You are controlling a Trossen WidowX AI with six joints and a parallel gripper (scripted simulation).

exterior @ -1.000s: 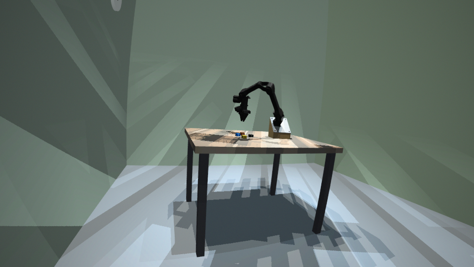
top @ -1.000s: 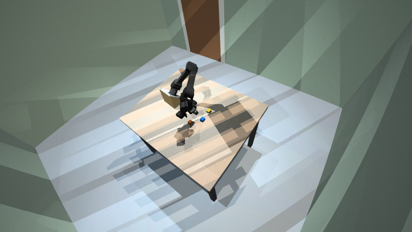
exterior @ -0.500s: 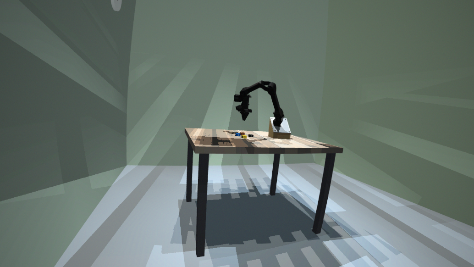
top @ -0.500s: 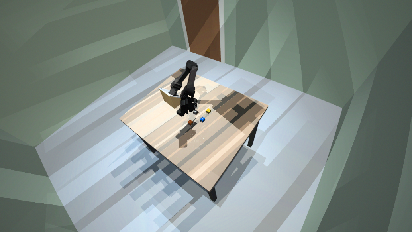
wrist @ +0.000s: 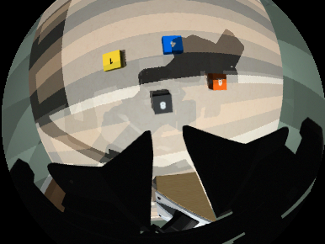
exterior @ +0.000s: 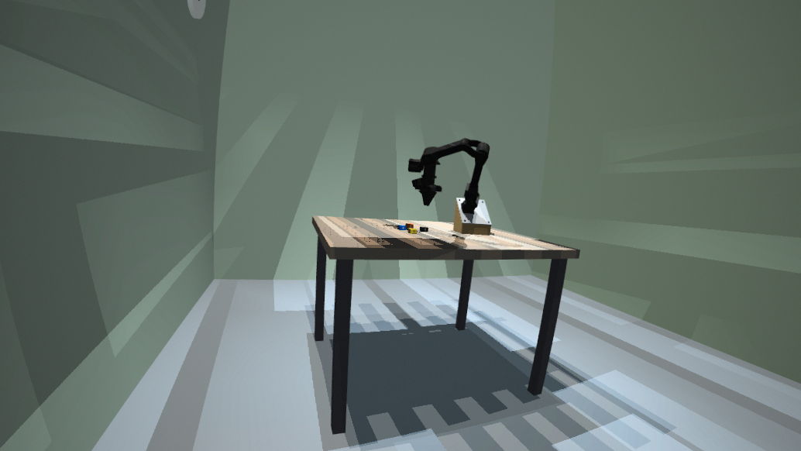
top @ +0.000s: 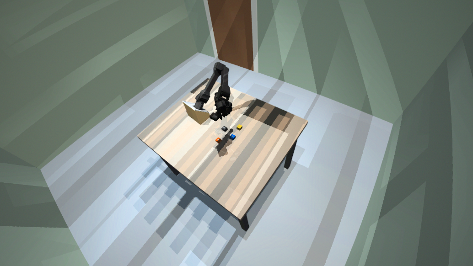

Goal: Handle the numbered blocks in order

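Right now the black block is 12 cm below my gripper tip and 1 cm to the right of it. The rest, counted from my gripper tip: yellow block: 12 cm below, 8 cm to the left, 8 cm ahead; orange block: 12 cm below, 11 cm to the right, 5 cm ahead; blue block: 12 cm below, 11 cm ahead, 2 cm to the right.
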